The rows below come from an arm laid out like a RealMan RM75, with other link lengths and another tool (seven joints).
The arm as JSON. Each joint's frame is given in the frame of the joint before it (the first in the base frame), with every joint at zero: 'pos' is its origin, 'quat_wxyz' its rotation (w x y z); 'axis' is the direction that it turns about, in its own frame. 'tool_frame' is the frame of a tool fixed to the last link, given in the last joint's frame.
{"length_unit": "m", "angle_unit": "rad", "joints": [
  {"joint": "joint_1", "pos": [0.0, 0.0, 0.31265], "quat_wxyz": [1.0, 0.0, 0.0, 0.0], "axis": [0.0, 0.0, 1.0]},
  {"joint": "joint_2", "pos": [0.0, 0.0, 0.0], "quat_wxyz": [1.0, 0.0, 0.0, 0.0], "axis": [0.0, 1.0, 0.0]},
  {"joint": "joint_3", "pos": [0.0, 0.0, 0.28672], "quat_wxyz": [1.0, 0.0, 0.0, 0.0], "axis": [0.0, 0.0, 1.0]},
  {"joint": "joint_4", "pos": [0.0, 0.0, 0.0], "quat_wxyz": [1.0, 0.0, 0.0, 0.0], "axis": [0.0, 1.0, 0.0]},
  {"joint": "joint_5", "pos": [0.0, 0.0, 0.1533], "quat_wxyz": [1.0, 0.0, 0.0, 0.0], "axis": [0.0, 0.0, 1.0]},
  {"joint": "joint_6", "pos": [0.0, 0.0, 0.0], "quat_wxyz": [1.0, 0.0, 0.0, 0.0], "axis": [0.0, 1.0, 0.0]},
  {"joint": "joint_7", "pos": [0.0, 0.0, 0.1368], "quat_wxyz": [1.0, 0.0, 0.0, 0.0], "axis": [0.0, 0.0, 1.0]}
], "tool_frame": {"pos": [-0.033, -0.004, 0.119], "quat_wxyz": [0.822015, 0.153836, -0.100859, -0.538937]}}
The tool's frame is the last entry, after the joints.
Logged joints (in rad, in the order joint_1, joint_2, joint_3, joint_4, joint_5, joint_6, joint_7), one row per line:
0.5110, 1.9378, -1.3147, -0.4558, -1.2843, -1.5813, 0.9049
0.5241, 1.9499, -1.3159, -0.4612, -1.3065, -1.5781, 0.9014
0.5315, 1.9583, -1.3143, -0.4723, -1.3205, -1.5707, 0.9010
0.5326, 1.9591, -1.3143, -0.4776, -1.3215, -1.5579, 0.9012
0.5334, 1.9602, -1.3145, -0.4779, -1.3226, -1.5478, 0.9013
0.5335, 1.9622, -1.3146, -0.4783, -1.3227, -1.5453, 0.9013
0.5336, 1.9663, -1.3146, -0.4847, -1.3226, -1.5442, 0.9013
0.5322, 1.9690, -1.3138, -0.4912, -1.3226, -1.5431, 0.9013
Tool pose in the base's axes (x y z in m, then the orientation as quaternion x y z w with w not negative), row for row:
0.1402, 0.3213, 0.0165, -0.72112, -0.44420, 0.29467, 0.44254
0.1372, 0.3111, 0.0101, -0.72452, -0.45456, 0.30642, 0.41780
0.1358, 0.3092, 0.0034, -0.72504, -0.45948, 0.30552, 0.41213
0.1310, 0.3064, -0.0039, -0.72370, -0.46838, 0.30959, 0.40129
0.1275, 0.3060, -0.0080, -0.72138, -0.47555, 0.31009, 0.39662
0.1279, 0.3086, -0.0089, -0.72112, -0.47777, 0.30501, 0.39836
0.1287, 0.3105, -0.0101, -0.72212, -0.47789, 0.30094, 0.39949
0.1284, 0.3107, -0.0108, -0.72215, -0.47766, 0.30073, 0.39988
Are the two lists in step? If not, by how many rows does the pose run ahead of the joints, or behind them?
The pose runs 2 rows behind the joints: the pose in row i belongs to the joints in row i - 2.
